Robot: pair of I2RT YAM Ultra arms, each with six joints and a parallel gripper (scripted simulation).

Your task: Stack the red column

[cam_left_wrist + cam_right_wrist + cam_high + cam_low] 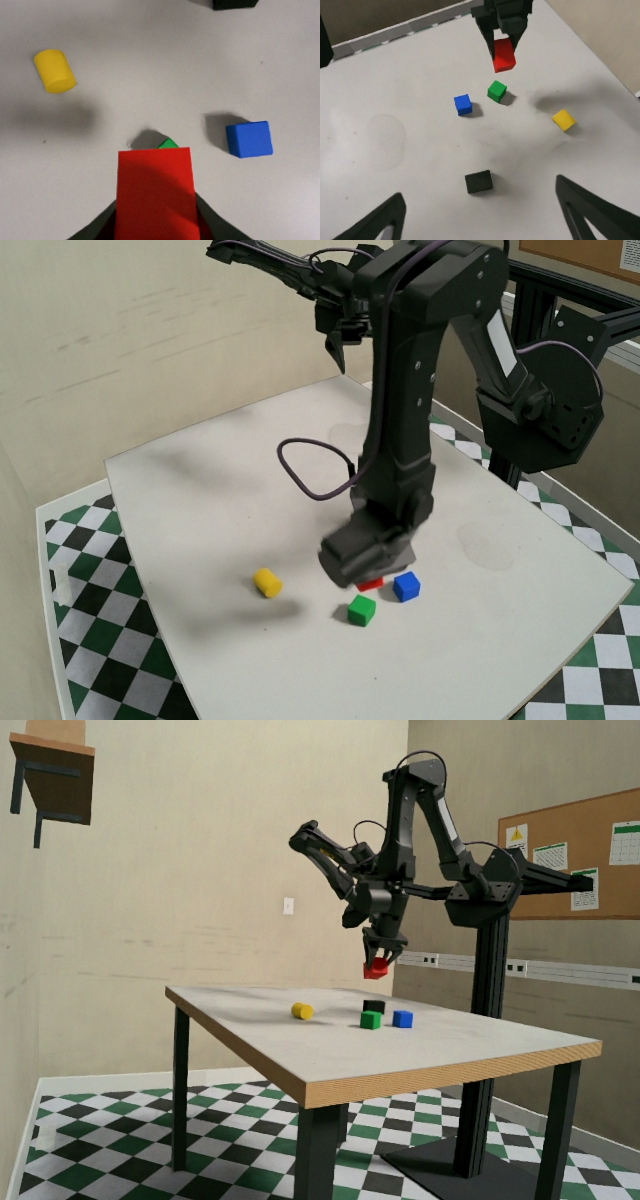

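My left hand is 1 cm to the left of the green cube and 14 cm above it. Round my left hand: red column: right at my left hand; blue cube: 11 cm behind, 1 cm to the right, 14 cm below; yellow cylinder: 12 cm ahead, 16 cm to the right, 14 cm below.
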